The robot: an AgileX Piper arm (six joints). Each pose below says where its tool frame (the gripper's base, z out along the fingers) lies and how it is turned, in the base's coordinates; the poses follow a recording.
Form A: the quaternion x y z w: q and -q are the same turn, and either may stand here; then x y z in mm.
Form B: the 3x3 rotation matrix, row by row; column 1 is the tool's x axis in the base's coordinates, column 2 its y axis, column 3 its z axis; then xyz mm. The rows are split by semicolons. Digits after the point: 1 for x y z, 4 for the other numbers.
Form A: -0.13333 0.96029 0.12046 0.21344 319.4 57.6 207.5
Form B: -0.8733 -0.3075 0.3778; -0.2046 0.9354 0.2883; -0.4421 0.1744 -0.8799; 319.4 57.6 207.5
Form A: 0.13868 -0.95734 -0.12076 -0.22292 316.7 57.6 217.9
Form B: -0.8622 -0.3194 0.3933; -0.2117 0.9324 0.2930; -0.4603 0.1694 -0.8714; 316.7 57.6 217.9
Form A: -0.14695 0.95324 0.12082 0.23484 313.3 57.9 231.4
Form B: -0.8465 -0.3369 0.4122; -0.2234 0.9276 0.2994; -0.4832 0.1613 -0.8605; 313.3 57.9 231.4
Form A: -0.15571 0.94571 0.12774 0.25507 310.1 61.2 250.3
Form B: -0.8214 -0.3597 0.4427; -0.2293 0.9189 0.3210; -0.5222 0.1622 -0.8372; 310.1 61.2 250.3
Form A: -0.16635 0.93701 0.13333 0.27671 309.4 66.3 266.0
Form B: -0.7915 -0.3855 0.4742; -0.2380 0.9091 0.3419; -0.5629 0.1578 -0.8113; 309.4 66.3 266.0
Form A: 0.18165 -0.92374 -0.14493 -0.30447 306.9 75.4 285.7
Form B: -0.7486 -0.4238 0.5098; -0.2473 0.8920 0.3784; -0.6152 0.1571 -0.7726; 306.9 75.4 285.7
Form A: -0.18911 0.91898 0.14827 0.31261 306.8 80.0 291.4
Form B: -0.7330 -0.4403 0.5185; -0.2549 0.8845 0.3908; -0.6306 0.1543 -0.7606; 306.8 80.0 291.4
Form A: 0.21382 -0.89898 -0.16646 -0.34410 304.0 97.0 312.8
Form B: -0.6718 -0.4990 0.5475; -0.2699 0.8531 0.4464; -0.6899 0.1521 -0.7078; 304.0 97.0 312.8
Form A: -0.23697 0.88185 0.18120 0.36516 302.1 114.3 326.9
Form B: -0.6210 -0.5503 0.5582; -0.2856 0.8220 0.4927; -0.7299 0.1465 -0.6676; 302.1 114.3 326.9
